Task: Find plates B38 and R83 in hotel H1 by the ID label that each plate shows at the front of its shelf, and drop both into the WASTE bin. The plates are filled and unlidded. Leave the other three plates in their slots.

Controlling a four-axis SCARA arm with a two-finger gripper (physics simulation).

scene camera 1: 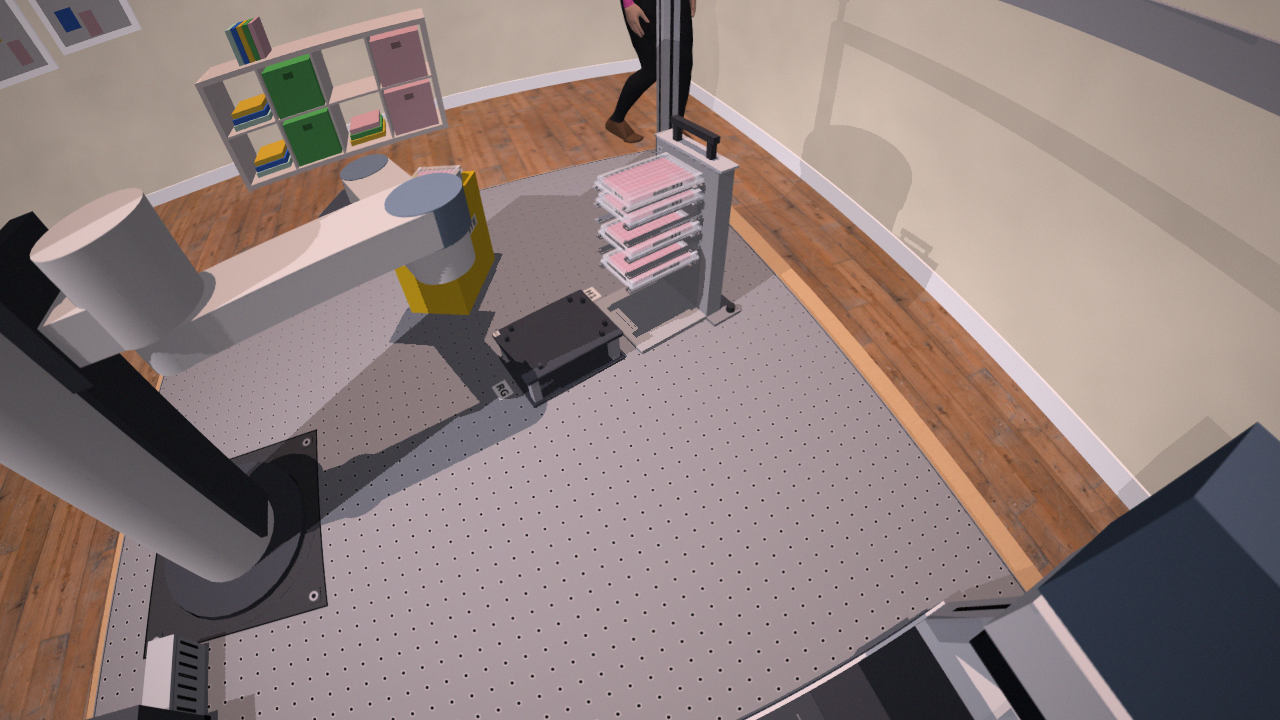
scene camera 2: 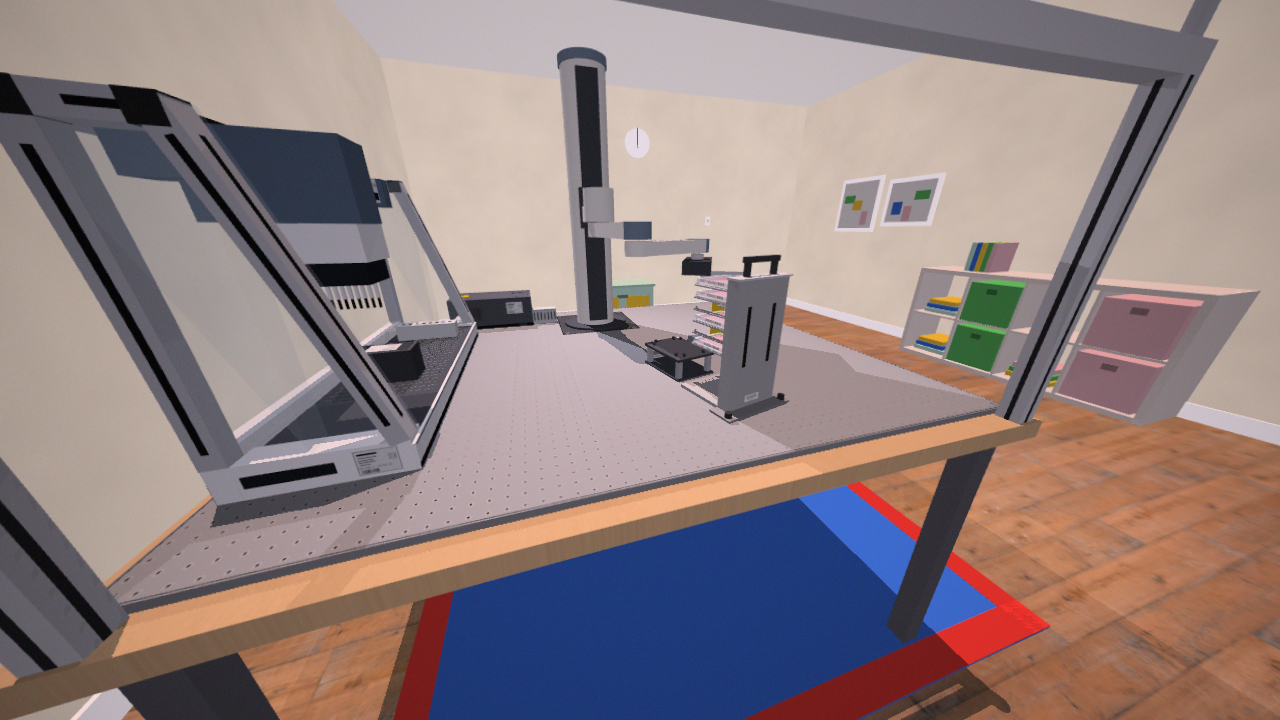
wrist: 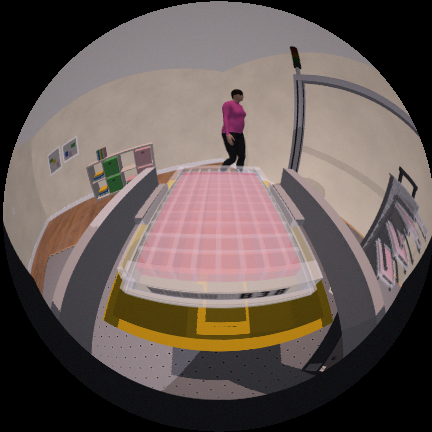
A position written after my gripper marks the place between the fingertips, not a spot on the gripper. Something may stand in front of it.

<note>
In view: my gripper [scene camera 2: 748,276], a plate B33 [scene camera 1: 643,182], a plate R83 [scene camera 1: 633,219], a plate B38 [wrist: 216,236] and a plate B83 [scene camera 1: 613,232].
My gripper shows as well in the wrist view [wrist: 218,175].
</note>
